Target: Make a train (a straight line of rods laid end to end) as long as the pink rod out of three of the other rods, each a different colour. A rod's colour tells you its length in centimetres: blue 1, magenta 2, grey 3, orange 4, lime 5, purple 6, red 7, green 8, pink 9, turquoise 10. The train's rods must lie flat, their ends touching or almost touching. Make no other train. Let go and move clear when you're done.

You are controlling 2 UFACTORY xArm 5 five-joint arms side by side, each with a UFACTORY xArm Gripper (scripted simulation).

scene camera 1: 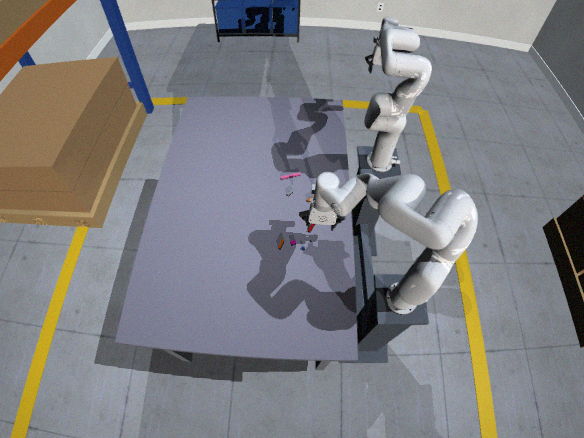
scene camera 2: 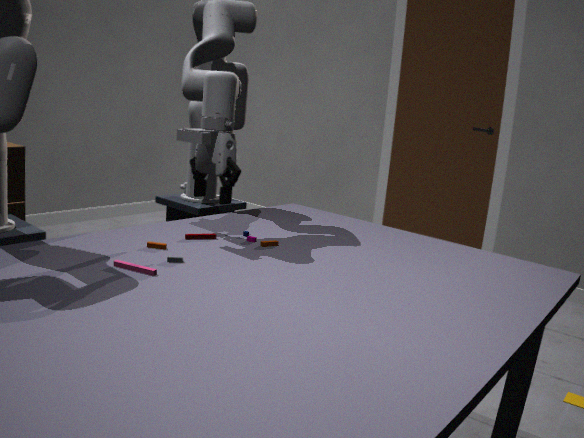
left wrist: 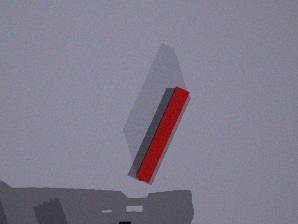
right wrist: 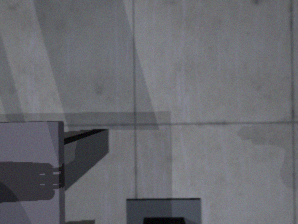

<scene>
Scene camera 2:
my left gripper: 212, 200
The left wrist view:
red rod: 179, 96
</scene>
